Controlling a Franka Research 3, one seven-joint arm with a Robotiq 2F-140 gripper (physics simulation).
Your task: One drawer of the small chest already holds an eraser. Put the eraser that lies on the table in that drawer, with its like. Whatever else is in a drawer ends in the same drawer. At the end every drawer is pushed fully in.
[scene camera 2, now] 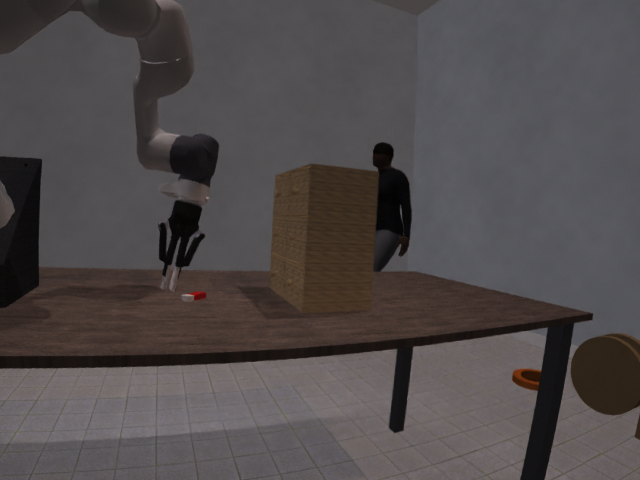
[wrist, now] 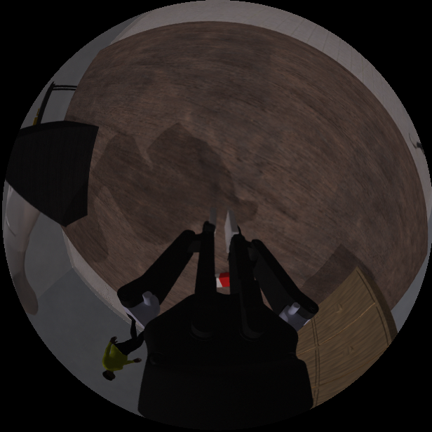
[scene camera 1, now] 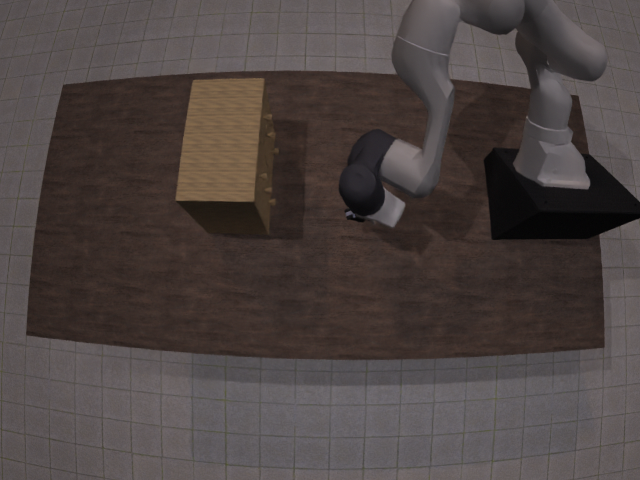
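A red and white eraser (scene camera 2: pixel 193 296) (wrist: pixel 223 280) lies flat on the brown table (scene camera 1: pixel 310 310) (scene camera 2: pixel 232 330) (wrist: pixel 310 150). The arm hides it in scene camera 1's view. My gripper (scene camera 2: pixel 168 284) (wrist: pixel 220 217) points down low above the table, beside the eraser. Its fingers are drawn together with a narrow gap and nothing between them. The small wooden chest (scene camera 1: pixel 222 139) (scene camera 2: pixel 338 237) (wrist: pixel 345 345) stands upright, its knobbed front facing the arm's side. Its drawers look pushed in, and what they hold is hidden.
The black base block (scene camera 1: pixel 516 222) (scene camera 2: pixel 20 206) (wrist: pixel 55 170) stands at the opposite end of the table from the chest. A person in black (scene camera 2: pixel 395 201) stands behind the chest, and a person in yellow (wrist: pixel 115 355) shows past the table.
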